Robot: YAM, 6 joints.
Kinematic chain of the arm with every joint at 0, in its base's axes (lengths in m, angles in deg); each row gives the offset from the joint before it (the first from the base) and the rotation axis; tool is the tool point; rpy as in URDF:
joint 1: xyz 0 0 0.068 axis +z
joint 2: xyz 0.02 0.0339 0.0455 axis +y
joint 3: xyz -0.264 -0.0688 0 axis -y
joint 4: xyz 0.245 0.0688 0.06 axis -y
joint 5: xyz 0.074 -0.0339 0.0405 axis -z
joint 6: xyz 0.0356 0 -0.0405 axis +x
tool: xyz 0 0 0 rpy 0 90 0
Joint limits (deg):
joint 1: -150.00..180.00
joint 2: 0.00..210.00
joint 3: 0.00..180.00
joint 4: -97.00..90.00
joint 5: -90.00..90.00
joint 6: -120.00..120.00
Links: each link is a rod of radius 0.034 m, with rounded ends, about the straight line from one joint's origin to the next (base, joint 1, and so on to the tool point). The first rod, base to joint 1, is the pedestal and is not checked.
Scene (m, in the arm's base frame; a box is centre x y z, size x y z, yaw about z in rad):
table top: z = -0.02
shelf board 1: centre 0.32 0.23 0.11 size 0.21 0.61 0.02 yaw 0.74
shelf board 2: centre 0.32 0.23 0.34 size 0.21 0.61 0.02 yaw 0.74
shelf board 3: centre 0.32 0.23 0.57 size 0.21 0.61 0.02 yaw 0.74
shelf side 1: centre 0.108 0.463 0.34 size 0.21 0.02 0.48 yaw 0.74
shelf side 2: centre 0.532 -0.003 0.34 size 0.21 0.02 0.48 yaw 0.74
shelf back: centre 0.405 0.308 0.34 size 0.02 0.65 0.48 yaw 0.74
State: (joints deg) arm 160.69 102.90 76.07 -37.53 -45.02 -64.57
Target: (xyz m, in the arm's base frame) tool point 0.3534 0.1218 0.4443
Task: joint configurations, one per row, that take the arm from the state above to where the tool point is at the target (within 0.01 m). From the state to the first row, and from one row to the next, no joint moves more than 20 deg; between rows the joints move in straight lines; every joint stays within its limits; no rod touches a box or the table.
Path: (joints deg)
1: 142.61 95.25 71.98 -35.32 -43.25 -71.50
2: 124.53 87.60 67.89 -33.12 -41.48 -78.43
3: 106.46 79.94 63.80 -30.91 -39.71 -85.36
4: 88.38 72.29 59.72 -28.71 -37.94 -92.28
5: 70.30 64.64 55.63 -26.50 -36.17 -99.21
6: 52.22 56.99 51.54 -24.29 -34.40 -106.14
7: 34.14 49.33 47.45 -22.09 -32.64 -113.07
8: 16.06 41.68 43.36 -19.88 -30.87 -120.00
9: 16.07 54.89 58.37 -21.25 -31.30 -106.14
10: 16.07 68.10 73.38 -22.62 -31.73 -92.28
11: 16.07 81.31 88.39 -23.99 -32.16 -78.43
12: 16.08 94.52 103.40 -25.36 -32.59 -64.57

